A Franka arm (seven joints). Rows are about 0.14 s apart.
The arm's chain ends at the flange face. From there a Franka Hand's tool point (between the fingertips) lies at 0.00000 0.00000 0.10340 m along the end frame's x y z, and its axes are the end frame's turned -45 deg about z.
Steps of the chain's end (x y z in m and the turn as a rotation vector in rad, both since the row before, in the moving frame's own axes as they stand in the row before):
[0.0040, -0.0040, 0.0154, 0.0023, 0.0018, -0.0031]
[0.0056, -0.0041, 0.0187, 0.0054, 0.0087, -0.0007]
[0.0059, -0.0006, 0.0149, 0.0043, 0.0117, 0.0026]
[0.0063, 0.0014, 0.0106, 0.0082, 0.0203, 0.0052]
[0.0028, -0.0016, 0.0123, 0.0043, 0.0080, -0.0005]
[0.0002, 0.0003, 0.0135, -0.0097, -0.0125, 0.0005]
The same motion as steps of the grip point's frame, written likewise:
[0.0060, 0.0000, 0.0154, 0.0004, 0.0029, -0.0031]
[0.0079, 0.0013, 0.0187, -0.0023, 0.0100, -0.0007]
[0.0058, 0.0043, 0.0149, -0.0052, 0.0113, 0.0026]
[0.0055, 0.0063, 0.0106, -0.0086, 0.0202, 0.0052]
[0.0040, 0.0011, 0.0123, -0.0026, 0.0087, -0.0005]
[-0.0017, 0.0001, 0.0135, 0.0020, -0.0157, 0.0005]

